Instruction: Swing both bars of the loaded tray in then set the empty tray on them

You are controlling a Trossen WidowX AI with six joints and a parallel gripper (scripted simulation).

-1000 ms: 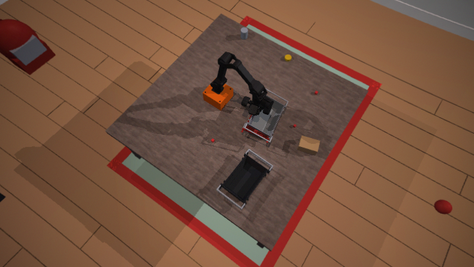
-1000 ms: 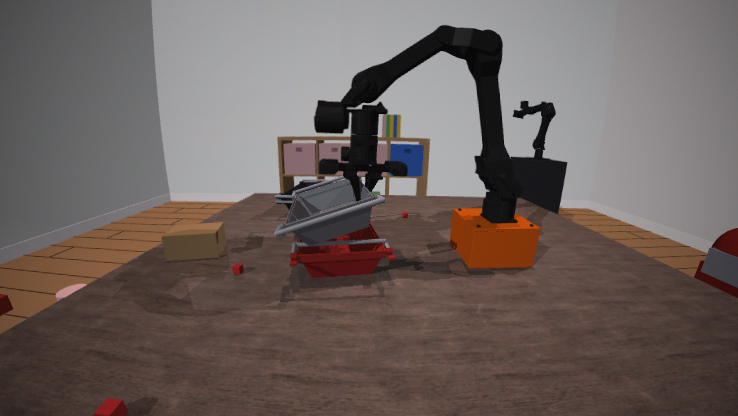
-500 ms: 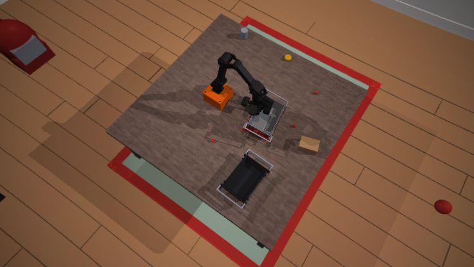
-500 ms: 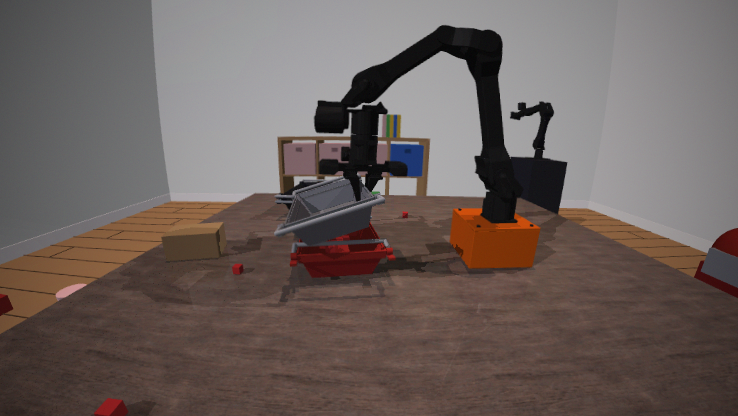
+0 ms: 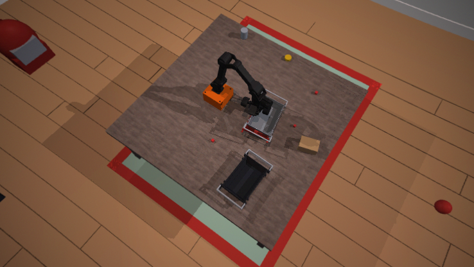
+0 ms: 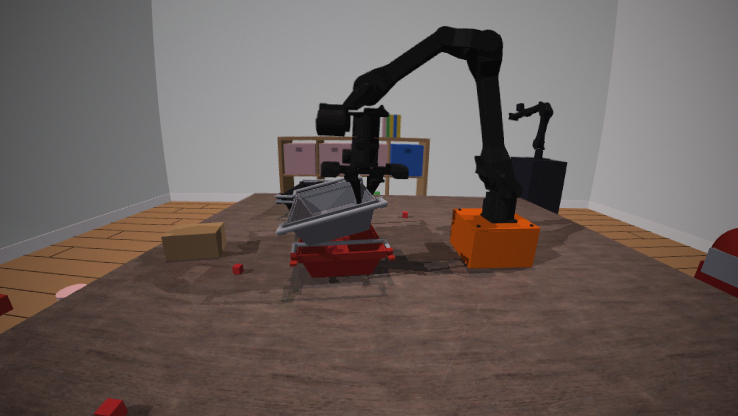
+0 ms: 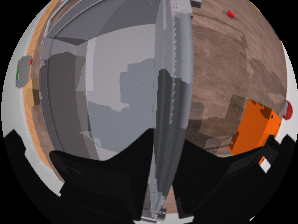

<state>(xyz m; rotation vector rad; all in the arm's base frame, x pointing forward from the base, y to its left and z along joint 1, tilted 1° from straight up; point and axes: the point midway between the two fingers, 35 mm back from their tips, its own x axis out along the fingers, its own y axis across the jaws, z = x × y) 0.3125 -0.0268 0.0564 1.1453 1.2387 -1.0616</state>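
Right now my gripper tip is 7 cm short of the grey tray, 2 cm below it and 1 cm to the right of it. From my gripper tip the other things lie so: cardboard box (40 cm ahead, 8 cm below, 1 cm to the left); grey cylinder (59 cm to the left, 45 cm behind, 7 cm below); yellow disc (59 cm to the left, 10 cm below, 6 cm behind).
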